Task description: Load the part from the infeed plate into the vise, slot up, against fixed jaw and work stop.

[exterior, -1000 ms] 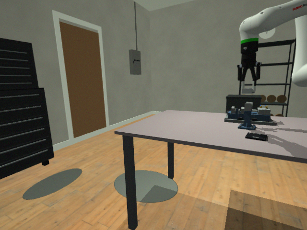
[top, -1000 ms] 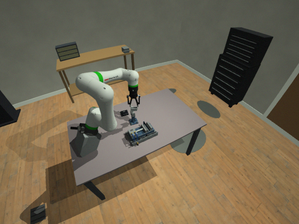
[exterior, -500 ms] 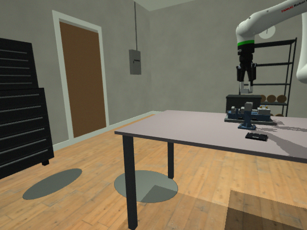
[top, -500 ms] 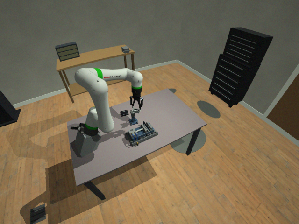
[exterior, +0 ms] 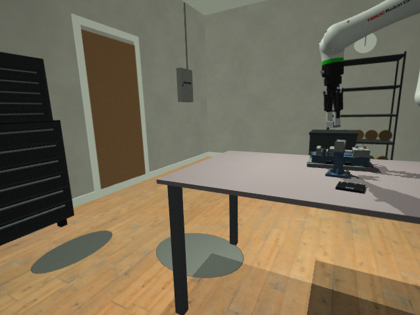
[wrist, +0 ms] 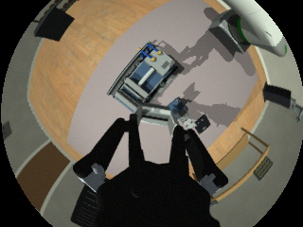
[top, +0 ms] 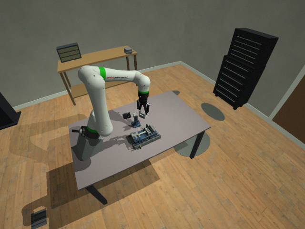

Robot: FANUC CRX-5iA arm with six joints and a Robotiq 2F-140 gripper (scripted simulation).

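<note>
Right now my hand is 210 mm above the vise, 90 mm to the left of it and 40 mm past it. Also, from my hand: air cylinder: 180 mm below, 130 mm behind, 90 mm to the right; part: 20 mm below; black infeed plate: 310 mm to the left, 250 mm below, 100 mm behind.
</note>
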